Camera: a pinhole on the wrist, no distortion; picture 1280 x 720 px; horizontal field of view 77.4 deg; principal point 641.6 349.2 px. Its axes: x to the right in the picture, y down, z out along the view. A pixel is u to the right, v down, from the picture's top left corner.
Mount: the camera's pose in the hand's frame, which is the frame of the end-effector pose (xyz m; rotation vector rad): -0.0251 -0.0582 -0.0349 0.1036 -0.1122 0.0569
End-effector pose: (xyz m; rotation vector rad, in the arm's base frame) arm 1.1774 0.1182 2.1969 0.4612 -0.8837 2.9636
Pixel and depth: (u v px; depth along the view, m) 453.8 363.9 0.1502
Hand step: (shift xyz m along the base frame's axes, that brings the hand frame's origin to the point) 0.1107 0.0078 0.1048
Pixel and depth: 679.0 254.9 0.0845
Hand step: 0.0492 0.0408 0.0709
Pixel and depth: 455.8 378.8 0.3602
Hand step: 0.2364 -0.0845 0.2539
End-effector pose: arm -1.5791 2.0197 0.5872 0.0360 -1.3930 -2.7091
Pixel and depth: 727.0 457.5 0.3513
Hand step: 0.0048 0.2900 0.1489
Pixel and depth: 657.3 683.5 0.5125
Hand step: 0.0594 0.3502 0.3679
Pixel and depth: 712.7 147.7 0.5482
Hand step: -0.0231 0.5520 0.0857
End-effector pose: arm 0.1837 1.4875 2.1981 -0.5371 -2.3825 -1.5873
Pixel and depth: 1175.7 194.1 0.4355
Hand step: -0.2688 0.3659 -0.2235
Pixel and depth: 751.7 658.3 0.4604
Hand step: 0.0576 0.4316 -0.1204
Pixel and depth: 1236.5 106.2 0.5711
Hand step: -0.4199 0.4836 -0.3110
